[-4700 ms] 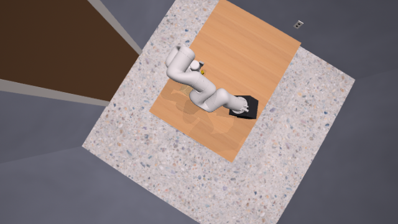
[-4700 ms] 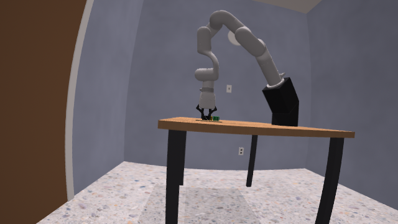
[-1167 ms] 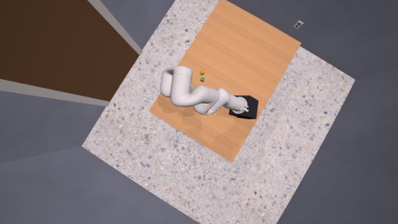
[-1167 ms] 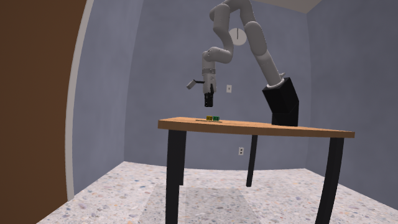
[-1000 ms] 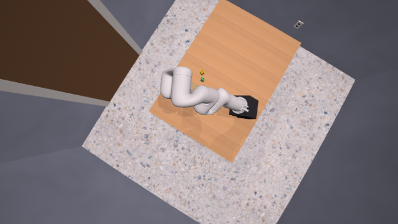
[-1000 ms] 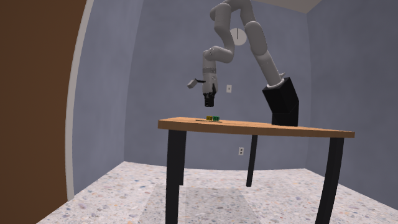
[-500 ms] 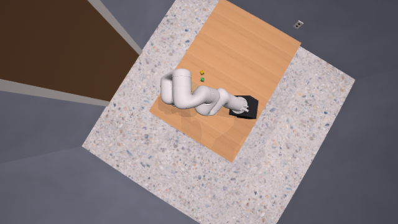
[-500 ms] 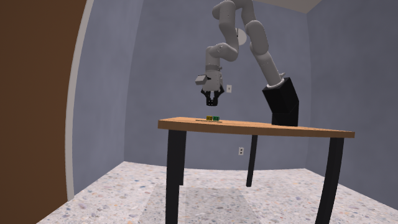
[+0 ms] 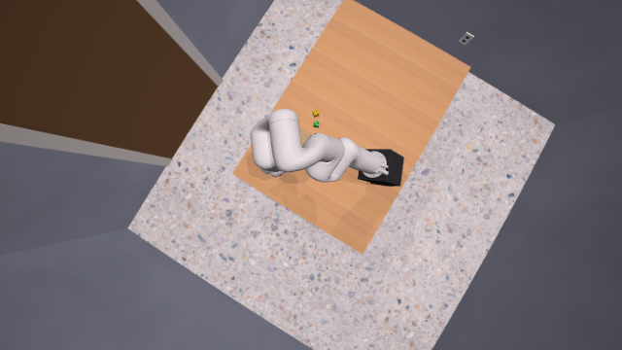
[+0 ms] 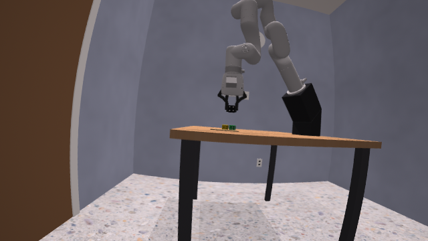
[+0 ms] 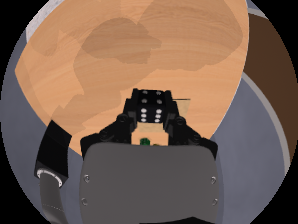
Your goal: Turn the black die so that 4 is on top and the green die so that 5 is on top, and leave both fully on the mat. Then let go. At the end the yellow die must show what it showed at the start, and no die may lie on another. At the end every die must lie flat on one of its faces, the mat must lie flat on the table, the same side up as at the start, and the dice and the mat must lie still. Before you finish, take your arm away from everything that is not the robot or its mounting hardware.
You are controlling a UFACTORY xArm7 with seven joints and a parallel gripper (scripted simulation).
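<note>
The black die is 10 mm below my hand. Round my hand: yellow die: 330 mm to the right, 90 mm below, 20 mm behind; then tan mat: 150 mm to the right, 110 mm below, 10 mm ahead; then green die: 280 mm to the right, 90 mm below, 50 mm behind.
</note>
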